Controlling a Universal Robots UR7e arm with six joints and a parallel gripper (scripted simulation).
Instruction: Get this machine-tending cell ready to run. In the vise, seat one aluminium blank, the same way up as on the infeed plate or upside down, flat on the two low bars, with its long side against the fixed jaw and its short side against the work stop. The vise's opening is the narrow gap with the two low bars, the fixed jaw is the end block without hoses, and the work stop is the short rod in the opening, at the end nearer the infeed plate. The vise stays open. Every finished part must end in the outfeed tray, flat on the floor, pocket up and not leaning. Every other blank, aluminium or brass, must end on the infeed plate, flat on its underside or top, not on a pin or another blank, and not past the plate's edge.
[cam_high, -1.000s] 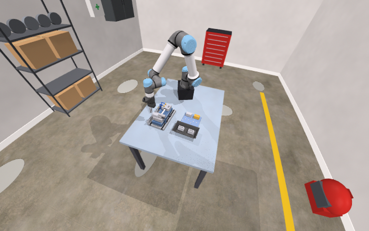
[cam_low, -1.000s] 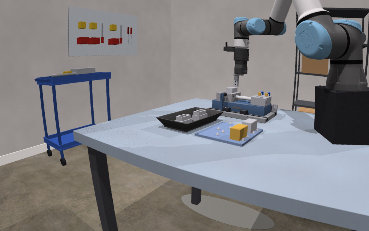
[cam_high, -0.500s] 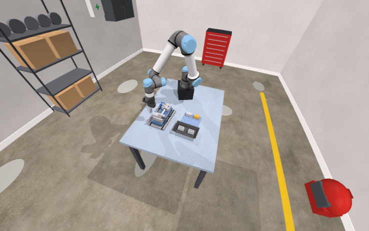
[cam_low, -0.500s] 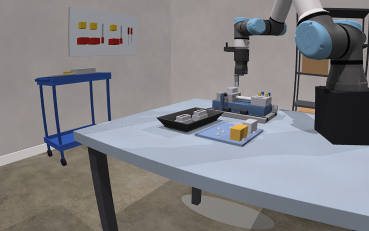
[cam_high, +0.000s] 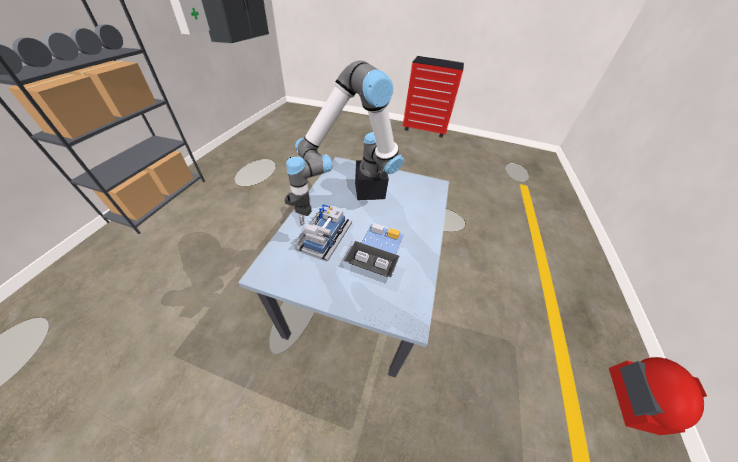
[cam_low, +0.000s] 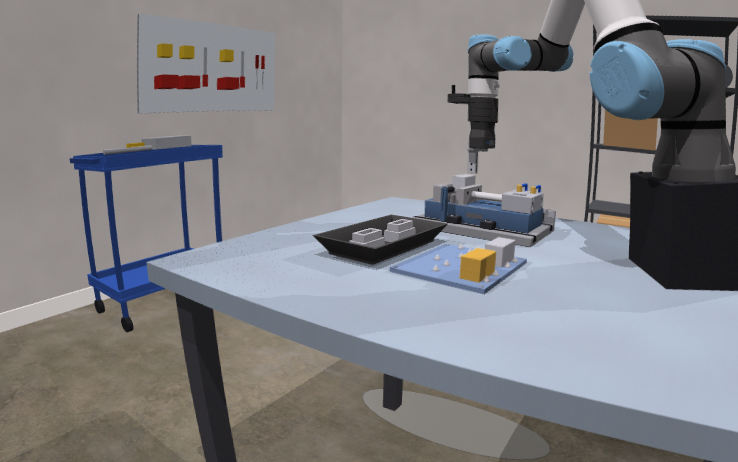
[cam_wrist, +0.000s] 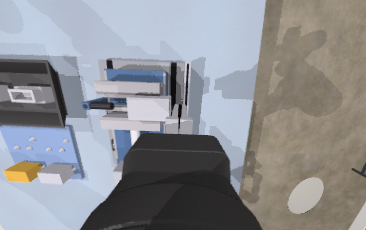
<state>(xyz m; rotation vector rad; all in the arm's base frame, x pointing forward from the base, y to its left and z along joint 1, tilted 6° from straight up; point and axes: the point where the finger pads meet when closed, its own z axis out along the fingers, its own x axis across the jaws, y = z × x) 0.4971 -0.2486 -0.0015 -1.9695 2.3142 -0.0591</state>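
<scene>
My hand is 100 mm above the vise, 90 mm to the right of it and 60 mm past it. Also, from my hand: brass blank: 450 mm to the left, 150 mm behind, 110 mm below.
</scene>
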